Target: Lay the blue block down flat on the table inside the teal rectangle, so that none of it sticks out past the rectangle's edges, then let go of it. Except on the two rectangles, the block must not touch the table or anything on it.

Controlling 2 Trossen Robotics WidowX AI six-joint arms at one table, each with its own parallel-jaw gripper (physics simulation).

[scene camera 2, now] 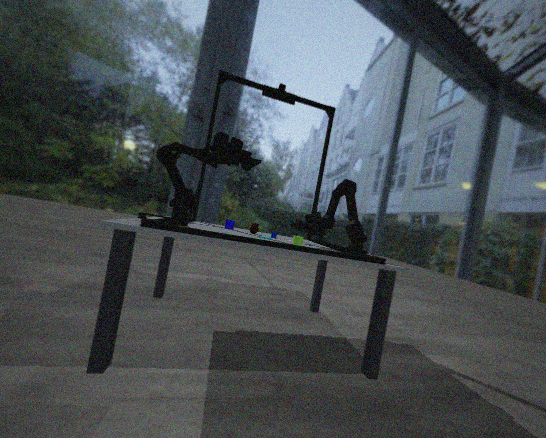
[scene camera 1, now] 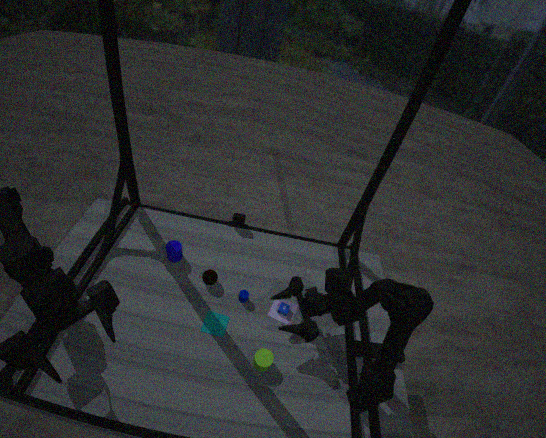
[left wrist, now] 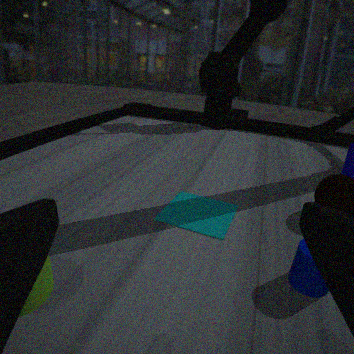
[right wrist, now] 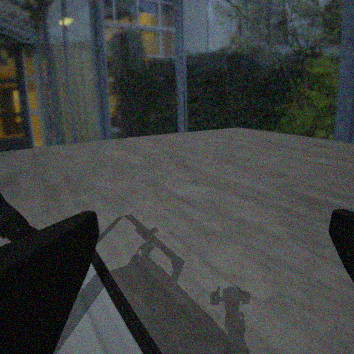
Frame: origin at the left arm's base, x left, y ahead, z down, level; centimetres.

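Seen in the pictures: left gripper, fingertip midpoint: (scene camera 2: 295, 225) (scene camera 1: 274, 313) (left wrist: 181, 212); right gripper, fingertip midpoint: (scene camera 2: 256, 157) (scene camera 1: 87, 361) (right wrist: 214, 222); left arm's base at its link origin: (scene camera 2: 355, 252) (scene camera 1: 362, 398); right arm's base at its link origin: (scene camera 2: 178, 220) (left wrist: 216, 118).
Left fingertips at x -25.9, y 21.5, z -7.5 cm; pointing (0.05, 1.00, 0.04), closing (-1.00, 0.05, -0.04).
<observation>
Pixels of each thing's top centre, then the offset from my left fingertips to it. "*": a spot on its surface instead.
- blue block at its top centre: (scene camera 1: 284, 307) dy -5.7, dx -4.9, dz +7.5 cm
- pale pinkish rectangle at a spot on its surface: (scene camera 1: 273, 311) * dy -2.5, dx -4.9, dz +9.3 cm
- teal rectangle at a spot on its surface: (left wrist: 197, 215) (scene camera 1: 218, 324) * dy +15.2, dx -2.3, dz +9.3 cm
- small blue cylinder at its top centre: (left wrist: 320, 249) (scene camera 1: 244, 293) (scene camera 2: 274, 232) dy +6.6, dx -10.4, dz +6.3 cm
- dark ball at its top centre: (left wrist: 344, 175) (scene camera 1: 210, 272) (scene camera 2: 254, 225) dy +16.9, dx -17.7, dz +4.4 cm
- larger dark-blue cylinder at its top centre: (scene camera 1: 173, 246) (scene camera 2: 230, 220) dy +28.8, dx -28.6, dz +4.0 cm
- lime cylinder at its top centre: (scene camera 1: 264, 357) (scene camera 2: 298, 236) dy +4.1, dx +10.6, dz +5.0 cm
The blue block (scene camera 1: 283, 308) stands out small and bright on the pale pinkish rectangle (scene camera 1: 273, 311) in scene camera 1; its exact pose is too small to tell, and it does not show in the left wrist view. The teal rectangle (scene camera 1: 215, 324) (left wrist: 197, 215) lies bare on the table, left of the pale one in scene camera 1. My left gripper (scene camera 1: 276, 313) (left wrist: 181, 212) is open and empty; in scene camera 1 its fingers appear on either side of the pale rectangle, with their height unclear. My right gripper (scene camera 1: 87, 361) (right wrist: 214, 222) is open and empty, high at the left.
A small blue cylinder (scene camera 1: 243, 296) (scene camera 2: 274, 235) (left wrist: 306, 270) stands between the rectangles' far sides. A dark ball (scene camera 1: 210, 277) (scene camera 2: 254, 228) and a larger dark-blue cylinder (scene camera 1: 174, 251) (scene camera 2: 229, 224) are farther back left. A lime cylinder (scene camera 1: 264, 358) (scene camera 2: 298, 240) (left wrist: 42, 290) stands nearer the front.
</observation>
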